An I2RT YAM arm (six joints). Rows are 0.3 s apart.
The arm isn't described. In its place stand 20 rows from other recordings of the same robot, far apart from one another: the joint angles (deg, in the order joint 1, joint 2, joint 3, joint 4, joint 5, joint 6), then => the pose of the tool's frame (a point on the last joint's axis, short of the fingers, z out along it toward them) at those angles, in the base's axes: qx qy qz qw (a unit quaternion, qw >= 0); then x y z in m.
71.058 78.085 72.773 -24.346 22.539 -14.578 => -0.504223, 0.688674, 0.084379, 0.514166, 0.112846, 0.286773, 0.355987
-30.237 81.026 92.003 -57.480 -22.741 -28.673 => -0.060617, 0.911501, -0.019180, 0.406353, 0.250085, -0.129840, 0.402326
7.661 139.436 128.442 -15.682 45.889 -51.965 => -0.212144, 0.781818, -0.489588, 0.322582, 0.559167, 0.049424, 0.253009
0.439 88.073 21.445 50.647 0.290 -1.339 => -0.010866, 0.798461, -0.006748, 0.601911, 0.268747, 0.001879, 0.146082
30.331 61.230 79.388 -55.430 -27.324 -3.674 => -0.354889, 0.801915, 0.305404, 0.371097, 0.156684, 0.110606, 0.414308
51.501 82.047 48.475 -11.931 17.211 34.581 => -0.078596, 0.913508, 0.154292, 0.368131, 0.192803, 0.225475, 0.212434
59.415 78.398 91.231 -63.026 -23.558 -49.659 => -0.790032, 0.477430, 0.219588, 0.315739, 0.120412, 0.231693, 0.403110
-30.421 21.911 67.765 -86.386 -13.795 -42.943 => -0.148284, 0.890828, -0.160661, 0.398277, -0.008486, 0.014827, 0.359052
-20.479 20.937 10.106 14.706 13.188 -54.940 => -0.120785, 0.672690, -0.505957, 0.526219, 0.122457, -0.054403, 0.228075
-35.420 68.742 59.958 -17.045 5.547 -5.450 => 0.243644, 0.810840, -0.223660, 0.482859, 0.221353, -0.161646, 0.333742
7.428 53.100 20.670 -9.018 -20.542 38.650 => 0.170776, 0.883607, 0.307895, 0.308667, 0.177777, 0.035775, 0.172826
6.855 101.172 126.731 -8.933 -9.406 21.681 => 0.011623, 0.598938, 0.244446, 0.762486, 0.367501, 0.050040, 0.563551
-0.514 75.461 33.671 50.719 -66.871 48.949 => -0.153445, 0.667811, 0.586750, 0.431518, 0.263579, 0.030376, 0.264170
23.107 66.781 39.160 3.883 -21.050 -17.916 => -0.381999, 0.736154, 0.177145, 0.529881, 0.233172, 0.113392, 0.252530
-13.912 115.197 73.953 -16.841 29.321 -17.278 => 0.042232, 0.931805, -0.305883, 0.190764, 0.395428, -0.115907, 0.146816
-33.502 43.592 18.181 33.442 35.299 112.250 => 0.664668, -0.034710, 0.302628, 0.682223, 0.136973, -0.115337, 0.258996
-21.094 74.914 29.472 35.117 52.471 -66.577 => -0.005083, 0.744691, -0.642827, 0.179396, 0.232488, -0.119942, 0.218779
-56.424 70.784 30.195 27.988 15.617 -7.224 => 0.399104, 0.667659, -0.416730, 0.470408, 0.137950, -0.225149, 0.225329
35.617 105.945 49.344 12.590 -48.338 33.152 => -0.177968, 0.836215, 0.512315, 0.081274, 0.267183, 0.224121, 0.127976
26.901 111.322 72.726 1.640 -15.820 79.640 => 0.338577, 0.821328, 0.428123, 0.165819, 0.380334, 0.203846, 0.188407
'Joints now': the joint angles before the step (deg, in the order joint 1, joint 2, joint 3, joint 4, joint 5, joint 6). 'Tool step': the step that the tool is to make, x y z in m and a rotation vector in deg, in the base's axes. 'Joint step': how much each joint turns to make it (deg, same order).
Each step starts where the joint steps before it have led.
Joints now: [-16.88 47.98 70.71 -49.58 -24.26 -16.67]
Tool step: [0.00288 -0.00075 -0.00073 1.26 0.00 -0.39]
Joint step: [0.00 0.36 -0.26 0.82 -0.19 1.38]
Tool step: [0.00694 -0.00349 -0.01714 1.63 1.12 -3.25]
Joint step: [0.01 -0.61 -4.52 3.47 2.35 2.80]
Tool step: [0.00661 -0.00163 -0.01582 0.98 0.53 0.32]
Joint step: [-0.01 -0.24 -3.97 3.16 -0.65 0.59]
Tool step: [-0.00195 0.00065 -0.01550 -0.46 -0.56 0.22]
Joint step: [0.01 -2.19 -4.59 2.93 -0.06 -0.37]
